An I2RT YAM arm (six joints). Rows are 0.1 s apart.
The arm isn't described. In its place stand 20 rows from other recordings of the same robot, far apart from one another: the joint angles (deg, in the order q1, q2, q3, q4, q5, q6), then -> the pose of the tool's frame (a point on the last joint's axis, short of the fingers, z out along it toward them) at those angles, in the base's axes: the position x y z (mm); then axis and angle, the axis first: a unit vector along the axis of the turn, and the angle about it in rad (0 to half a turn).
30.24, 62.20, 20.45, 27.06, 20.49, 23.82 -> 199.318 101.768 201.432 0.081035 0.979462 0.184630 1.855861
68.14, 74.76, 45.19, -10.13, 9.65, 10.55 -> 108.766 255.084 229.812 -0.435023 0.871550 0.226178 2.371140
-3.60, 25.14, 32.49, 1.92, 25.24, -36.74 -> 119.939 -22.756 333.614 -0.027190 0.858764 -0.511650 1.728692
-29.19, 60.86, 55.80, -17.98, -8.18, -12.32 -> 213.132 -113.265 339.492 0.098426 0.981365 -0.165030 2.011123
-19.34, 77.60, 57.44, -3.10, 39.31, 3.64 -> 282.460 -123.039 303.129 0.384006 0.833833 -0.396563 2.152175
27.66, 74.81, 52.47, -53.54, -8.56, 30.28 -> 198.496 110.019 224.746 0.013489 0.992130 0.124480 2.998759
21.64, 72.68, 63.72, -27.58, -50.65, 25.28 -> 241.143 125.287 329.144 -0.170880 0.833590 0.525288 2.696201
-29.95, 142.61, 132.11, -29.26, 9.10, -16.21 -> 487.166 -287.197 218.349 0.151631 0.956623 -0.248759 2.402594
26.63, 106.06, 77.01, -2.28, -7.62, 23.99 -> 381.997 196.821 243.860 -0.057857 0.956012 0.287565 2.280993
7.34, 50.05, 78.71, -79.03, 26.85, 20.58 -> 105.344 -2.642 404.583 0.197931 0.969771 -0.142712 2.377809
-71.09, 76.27, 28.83, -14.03, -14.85, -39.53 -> 79.613 -204.245 134.834 0.237777 0.962088 -0.133600 2.652649
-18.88, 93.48, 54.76, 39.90, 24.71, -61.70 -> 346.247 -134.139 272.766 -0.119120 0.768934 -0.628133 2.240520
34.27, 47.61, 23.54, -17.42, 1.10, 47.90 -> 142.754 96.444 190.740 0.118128 0.953430 0.277521 2.499898
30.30, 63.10, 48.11, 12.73, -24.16, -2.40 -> 216.386 143.322 339.326 -0.430876 0.811191 0.395367 1.800740
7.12, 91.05, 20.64, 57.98, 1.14, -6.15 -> 268.535 32.830 143.167 -0.107599 0.994189 -0.003146 1.787709
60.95, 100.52, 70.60, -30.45, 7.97, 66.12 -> 181.301 316.240 207.895 0.062195 0.977517 0.201476 2.792175
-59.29, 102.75, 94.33, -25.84, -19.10, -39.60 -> 223.675 -353.751 333.874 0.079689 0.956798 -0.279621 2.294145
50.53, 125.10, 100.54, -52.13, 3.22, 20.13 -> 284.287 342.091 175.630 -0.258766 0.964914 0.044497 2.919842
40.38, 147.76, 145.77, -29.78, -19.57, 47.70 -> 435.363 385.915 249.170 -0.028406 0.890818 0.453472 2.653842
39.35, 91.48, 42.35, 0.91, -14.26, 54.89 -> 230.135 200.040 150.495 0.082488 0.935941 0.342359 2.828747
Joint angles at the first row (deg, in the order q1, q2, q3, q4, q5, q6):
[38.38, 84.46, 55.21, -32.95, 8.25, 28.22]
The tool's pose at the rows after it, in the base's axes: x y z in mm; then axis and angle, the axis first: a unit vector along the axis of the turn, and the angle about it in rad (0 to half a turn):
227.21 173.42 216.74 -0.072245 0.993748 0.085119 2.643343
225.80 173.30 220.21 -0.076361 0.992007 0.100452 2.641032
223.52 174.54 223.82 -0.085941 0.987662 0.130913 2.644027
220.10 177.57 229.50 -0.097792 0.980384 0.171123 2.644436
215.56 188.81 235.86 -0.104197 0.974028 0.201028 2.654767
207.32 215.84 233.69 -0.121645 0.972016 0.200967 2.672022
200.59 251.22 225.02 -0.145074 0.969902 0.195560 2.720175
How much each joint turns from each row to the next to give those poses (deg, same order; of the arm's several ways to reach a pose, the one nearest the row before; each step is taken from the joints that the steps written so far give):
[-0.06, -1.35, -0.43, 0.49, -0.46, -0.25]
[-0.02, -0.82, -0.11, 0.35, -1.44, -0.19]
[0.10, -1.01, -0.38, 1.12, -3.08, -0.27]
[0.43, -1.26, -0.33, 1.56, -3.75, 0.08]
[2.08, 0.09, 1.16, 0.48, -1.99, 1.91]
[5.17, 3.18, 2.36, 0.13, 1.84, 2.51]
[5.34, 6.06, 4.24, -0.62, 0.89, 2.32]

